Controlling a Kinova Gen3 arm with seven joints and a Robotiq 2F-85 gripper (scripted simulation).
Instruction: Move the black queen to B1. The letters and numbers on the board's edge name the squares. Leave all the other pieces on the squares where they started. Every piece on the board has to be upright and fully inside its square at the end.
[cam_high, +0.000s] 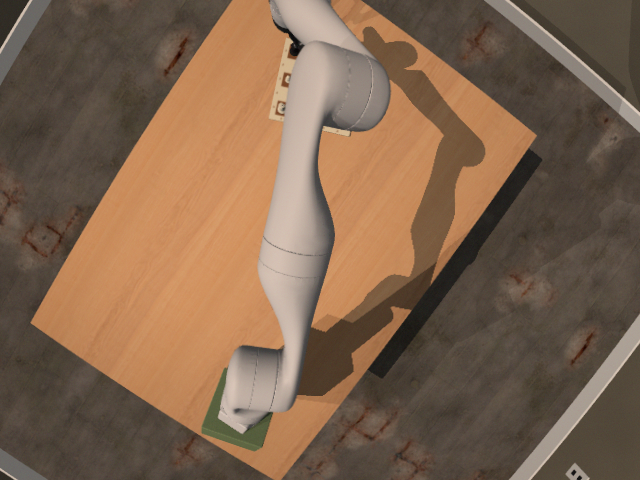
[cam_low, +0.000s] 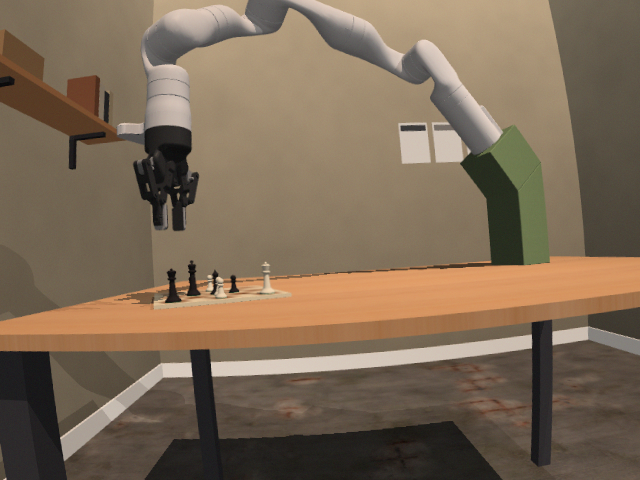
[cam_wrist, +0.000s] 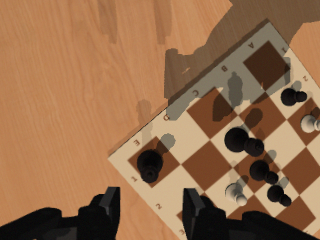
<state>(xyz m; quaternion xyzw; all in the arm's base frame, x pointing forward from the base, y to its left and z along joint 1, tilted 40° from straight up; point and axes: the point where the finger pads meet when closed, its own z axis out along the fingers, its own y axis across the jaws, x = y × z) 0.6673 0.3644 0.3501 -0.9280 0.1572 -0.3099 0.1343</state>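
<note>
Right now the black queen is 100 mm below my hand. The rest, counted from my hand: tall white piece: 140 mm behind, 70 mm to the right, 100 mm below; then chessboard: 30 mm behind, 110 mm to the right, 130 mm below; then black bishop: 40 mm behind, 110 mm to the right, 110 mm below.
</note>
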